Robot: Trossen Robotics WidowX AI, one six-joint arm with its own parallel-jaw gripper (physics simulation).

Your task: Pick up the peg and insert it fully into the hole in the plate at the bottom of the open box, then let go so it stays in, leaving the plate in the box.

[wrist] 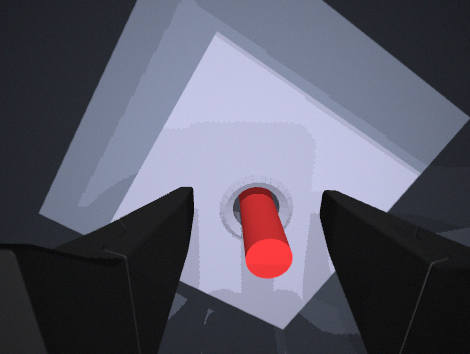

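Observation:
The red peg stands in the hole of the plate in the wrist view, its flat top toward the camera and its lower end inside the hole's round rim. How deep it sits cannot be told. My gripper is open, with one finger on each side of the peg and a gap between each finger and the peg. The pale plate lies on the bottom of the open box. The near parts of the plate and box are partly hidden behind the fingers.
The box's grey-blue walls rise along the left and the upper right of the plate. A dark surface shows outside the box. Soft shadows of the gripper fall across the plate.

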